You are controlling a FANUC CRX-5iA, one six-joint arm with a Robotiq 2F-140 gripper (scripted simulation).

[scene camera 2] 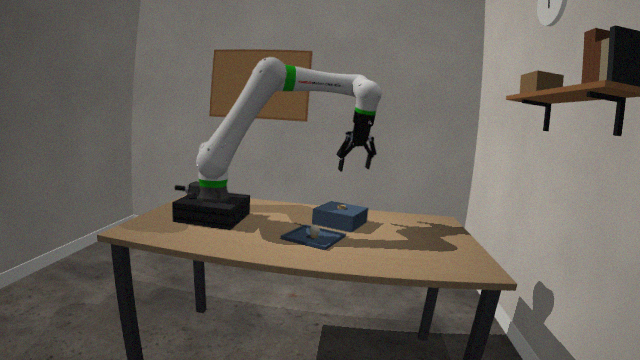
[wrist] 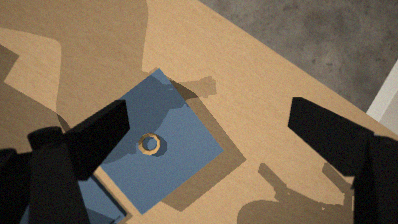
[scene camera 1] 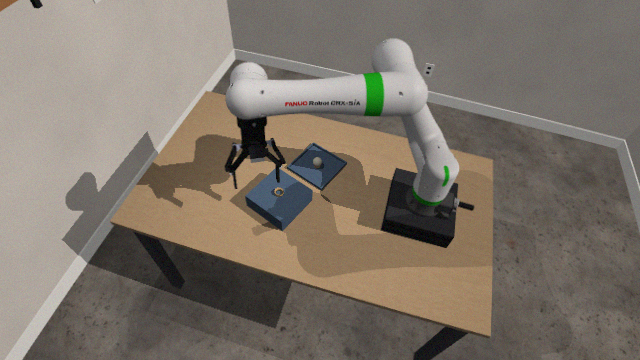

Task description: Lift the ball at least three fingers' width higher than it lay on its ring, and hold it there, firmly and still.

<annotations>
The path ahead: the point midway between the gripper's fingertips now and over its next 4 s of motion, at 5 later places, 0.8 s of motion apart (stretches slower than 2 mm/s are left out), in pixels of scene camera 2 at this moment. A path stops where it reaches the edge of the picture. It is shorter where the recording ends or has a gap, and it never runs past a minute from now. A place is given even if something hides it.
My gripper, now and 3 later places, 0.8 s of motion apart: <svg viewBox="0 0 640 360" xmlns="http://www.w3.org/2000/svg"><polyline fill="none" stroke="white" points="353,169 340,189 316,209 314,234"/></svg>
</annotations>
